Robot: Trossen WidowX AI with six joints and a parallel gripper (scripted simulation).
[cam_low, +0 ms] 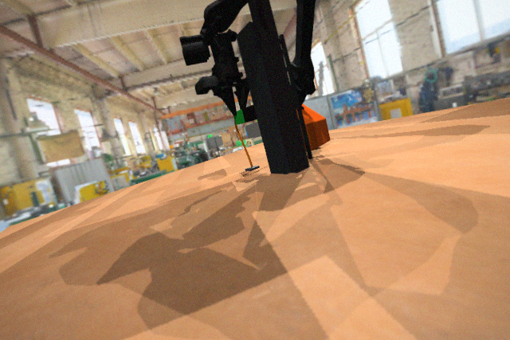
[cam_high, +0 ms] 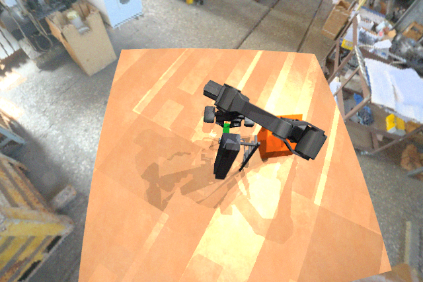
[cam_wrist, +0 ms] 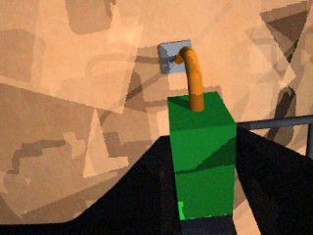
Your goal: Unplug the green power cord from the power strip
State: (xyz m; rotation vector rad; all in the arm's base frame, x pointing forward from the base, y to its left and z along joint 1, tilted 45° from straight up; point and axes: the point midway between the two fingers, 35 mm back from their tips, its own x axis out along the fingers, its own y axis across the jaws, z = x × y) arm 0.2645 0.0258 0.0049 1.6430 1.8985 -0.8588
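Right now the green plug is 3 cm to the left of my gripper tip.
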